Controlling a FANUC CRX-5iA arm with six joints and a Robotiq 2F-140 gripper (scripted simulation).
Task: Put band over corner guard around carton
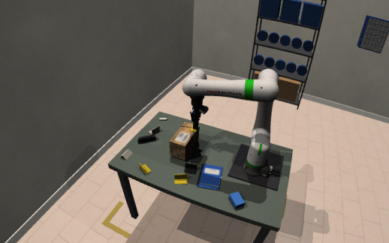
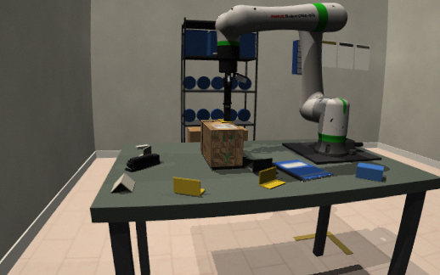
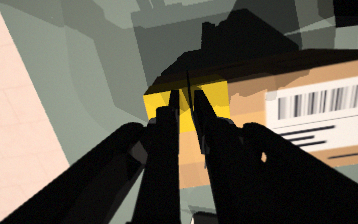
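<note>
Now: the yellow corner guard 5 cm below my hand. Also, from my hand: brown carton 10 cm below, 8 cm to the left, 4 cm ahead; then blue box 44 cm behind, 38 cm to the left, 16 cm below; then black guard 25 cm to the left, 17 cm below, 8 cm behind.
</note>
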